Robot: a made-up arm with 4 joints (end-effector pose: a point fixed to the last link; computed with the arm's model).
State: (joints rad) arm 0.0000 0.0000 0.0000 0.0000
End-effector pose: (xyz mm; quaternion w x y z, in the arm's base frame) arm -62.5 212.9 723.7 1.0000 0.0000 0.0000 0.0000
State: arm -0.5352 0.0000 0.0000 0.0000
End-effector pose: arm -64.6 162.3 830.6 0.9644 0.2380 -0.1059 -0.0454
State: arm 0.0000 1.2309 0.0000 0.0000
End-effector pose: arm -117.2 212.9 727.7 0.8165 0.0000 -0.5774 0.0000
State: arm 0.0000 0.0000 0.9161 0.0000
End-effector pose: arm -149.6 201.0 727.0 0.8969 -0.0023 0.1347 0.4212
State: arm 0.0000 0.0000 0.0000 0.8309
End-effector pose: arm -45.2 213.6 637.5 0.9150 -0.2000 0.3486 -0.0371
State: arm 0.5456 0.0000 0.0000 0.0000
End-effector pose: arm -87.6 206.8 605.9 0.9630 -0.2425 0.1079 0.0463
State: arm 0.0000 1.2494 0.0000 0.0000
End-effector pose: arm -118.0 212.9 727.2 0.8111 0.0000 -0.5849 0.0000
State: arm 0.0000 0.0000 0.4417 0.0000
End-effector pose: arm -105.9 216.8 722.2 0.9757 -0.0011 0.0667 0.2086
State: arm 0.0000 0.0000 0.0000 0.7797
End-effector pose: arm -44.4 214.6 642.9 0.9250 -0.1883 0.3282 -0.0349
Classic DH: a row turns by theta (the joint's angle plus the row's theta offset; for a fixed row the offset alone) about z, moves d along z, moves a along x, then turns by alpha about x. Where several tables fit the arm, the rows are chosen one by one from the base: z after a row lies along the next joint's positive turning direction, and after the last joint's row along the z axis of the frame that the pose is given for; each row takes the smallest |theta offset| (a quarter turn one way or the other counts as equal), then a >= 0, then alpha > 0; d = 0 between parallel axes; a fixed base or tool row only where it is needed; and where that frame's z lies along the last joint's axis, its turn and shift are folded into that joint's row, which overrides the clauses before.
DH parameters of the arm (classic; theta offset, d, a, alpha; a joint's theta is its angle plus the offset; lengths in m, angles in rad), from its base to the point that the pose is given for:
base (fixed): 1.1522 0.6666 -0.0524 -1.3983
joint 1: -1.4946 0.0807 0.0066 1.9828
joint 2: -1.3768 -0.1174 -0.0005 -1.8805
joint 3: 0.5284 -0.018 -0.0059 -1.3916
joint 4: -0.1501 0.0861 0.0904 1.6629
tool (fixed): -0.5209 0.0609 0 0

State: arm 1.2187 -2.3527 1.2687 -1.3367
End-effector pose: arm -36.4 -20.0 553.1 0.5215 0.1734 0.4592 -0.6979
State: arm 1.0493 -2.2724 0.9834 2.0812
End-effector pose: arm -107.6 171.4 686.7 0.5121 -0.1568 -0.7508 -0.3867
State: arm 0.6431 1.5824 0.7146 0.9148
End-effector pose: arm -83.6 154.2 513.4 0.7153 -0.6445 -0.2242 0.1507
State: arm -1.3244 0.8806 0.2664 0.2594
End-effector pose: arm -128.6 52.8 908.8 0.7503 0.3809 -0.4875 -0.2330
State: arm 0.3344 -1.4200 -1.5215 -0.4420
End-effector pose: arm -11.6 116.8 576.4 0.7135 -0.5726 0.1036 -0.3902
